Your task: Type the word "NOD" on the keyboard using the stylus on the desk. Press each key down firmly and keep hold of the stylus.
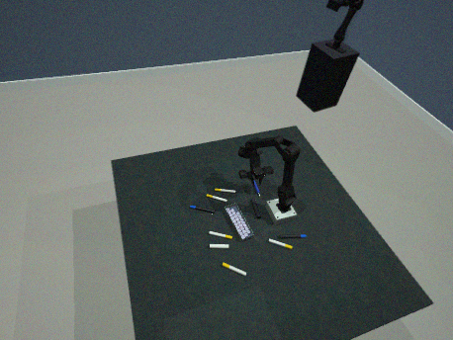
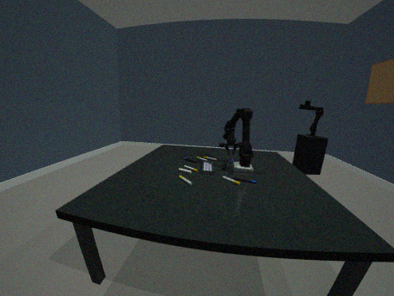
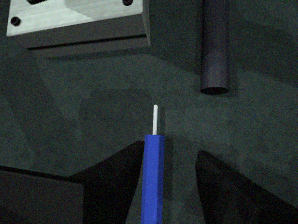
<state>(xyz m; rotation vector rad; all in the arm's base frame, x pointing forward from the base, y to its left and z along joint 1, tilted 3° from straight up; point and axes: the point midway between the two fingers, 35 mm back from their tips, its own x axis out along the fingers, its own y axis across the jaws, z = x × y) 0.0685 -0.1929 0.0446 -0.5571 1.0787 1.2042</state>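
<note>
The blue stylus is 1 cm behind my gripper tip and 6 cm below it. From my gripper tip the other things lie so: thin white tip 1 cm behind, 3 cm to the left, 6 cm below.
</note>
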